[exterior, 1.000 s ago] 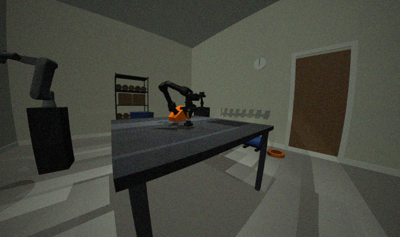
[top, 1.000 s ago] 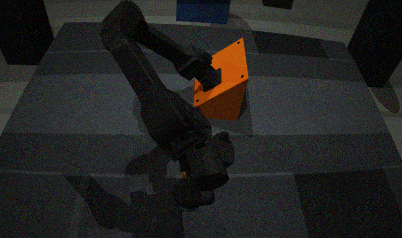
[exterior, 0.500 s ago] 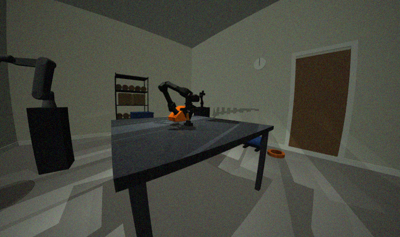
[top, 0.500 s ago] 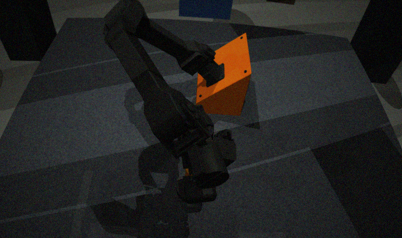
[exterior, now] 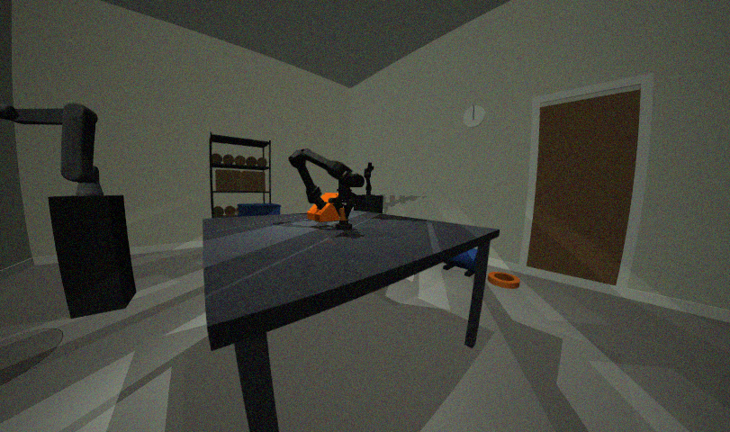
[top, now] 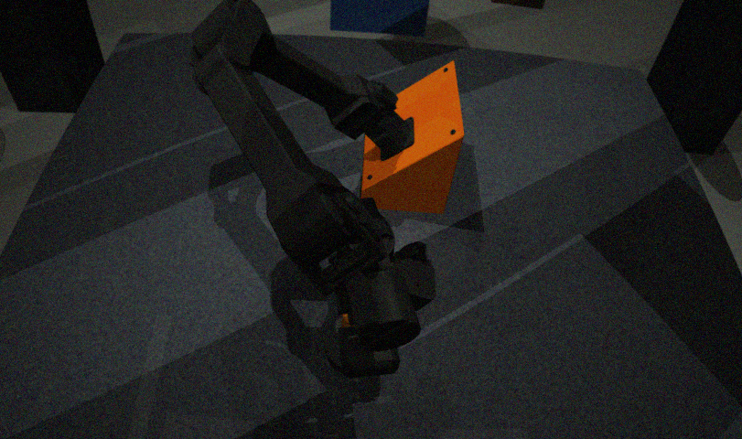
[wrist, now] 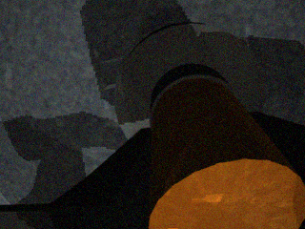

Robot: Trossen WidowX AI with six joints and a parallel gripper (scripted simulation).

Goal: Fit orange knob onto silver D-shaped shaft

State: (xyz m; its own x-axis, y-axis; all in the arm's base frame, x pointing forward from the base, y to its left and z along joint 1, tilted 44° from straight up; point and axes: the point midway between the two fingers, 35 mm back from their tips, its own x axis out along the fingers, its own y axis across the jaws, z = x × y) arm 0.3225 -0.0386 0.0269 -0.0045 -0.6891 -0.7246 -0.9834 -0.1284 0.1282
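Right now the orange knob is 3 cm above my gripper tip. Round my gripper tip: dark round pedestal 2 cm below.
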